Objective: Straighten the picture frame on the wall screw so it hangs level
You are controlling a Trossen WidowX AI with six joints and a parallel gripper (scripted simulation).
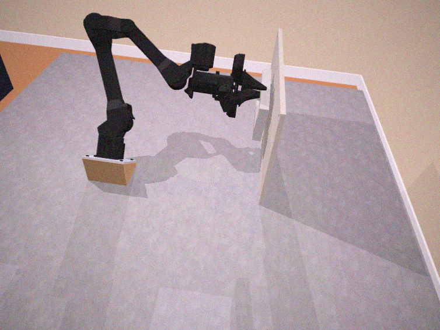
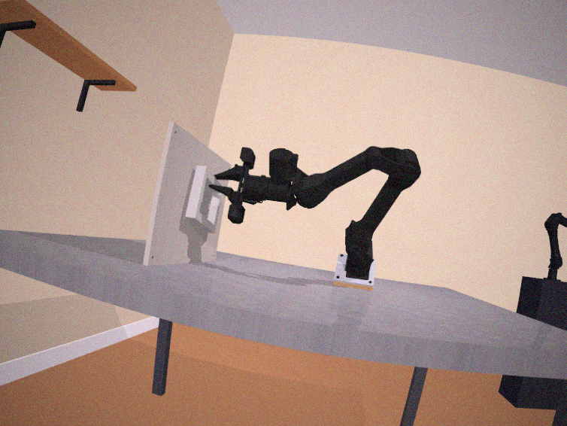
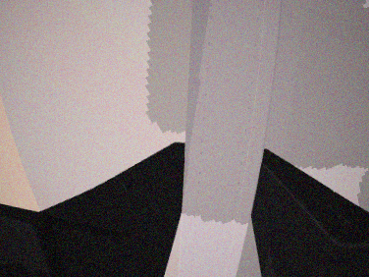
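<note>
The pale picture frame is 5 cm below my gripper tip and 1 cm to the left of it. Also, from my gripper tip: cream wall board: 6 cm below, 2 cm ahead, 1 cm to the left.
</note>
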